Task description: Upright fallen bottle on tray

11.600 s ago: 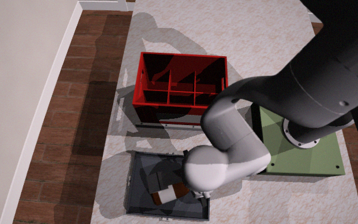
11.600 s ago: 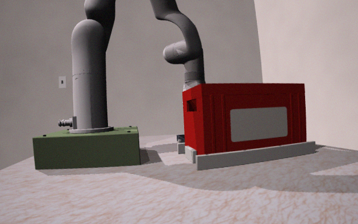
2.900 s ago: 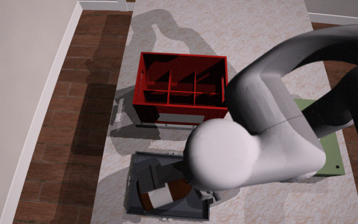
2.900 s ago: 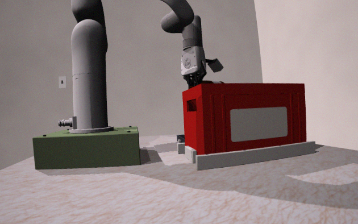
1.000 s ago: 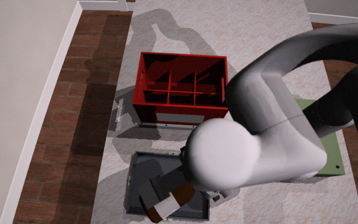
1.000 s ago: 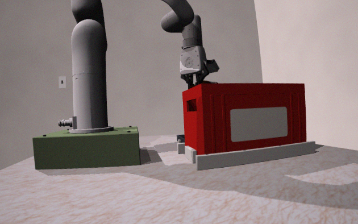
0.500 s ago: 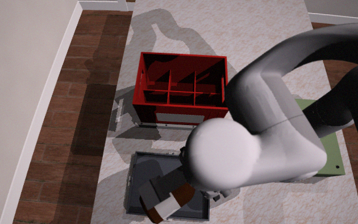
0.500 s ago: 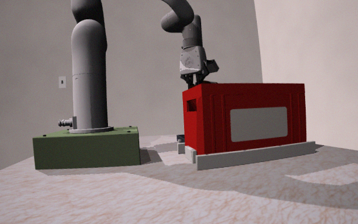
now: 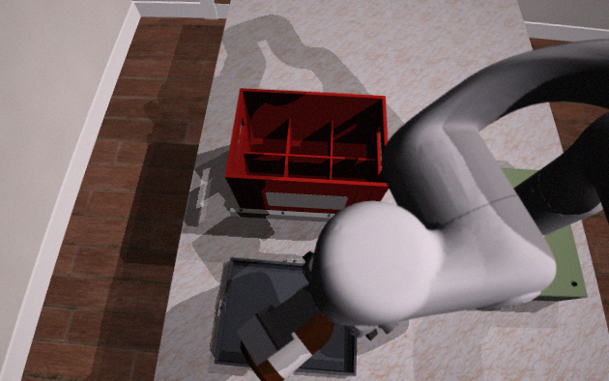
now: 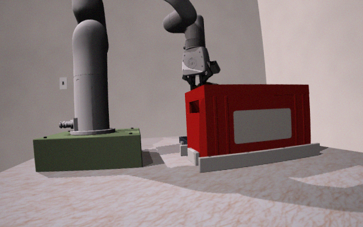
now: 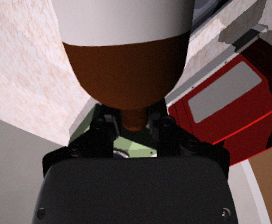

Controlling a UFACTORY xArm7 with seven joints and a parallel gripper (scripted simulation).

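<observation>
My hand is 5 cm short of the brown bottle and 3 cm to the right of it. Round my hand: red crate 1 cm behind, 28 cm to the right, 12 cm below; then dark grey tray 7 cm ahead, 19 cm below.
</observation>
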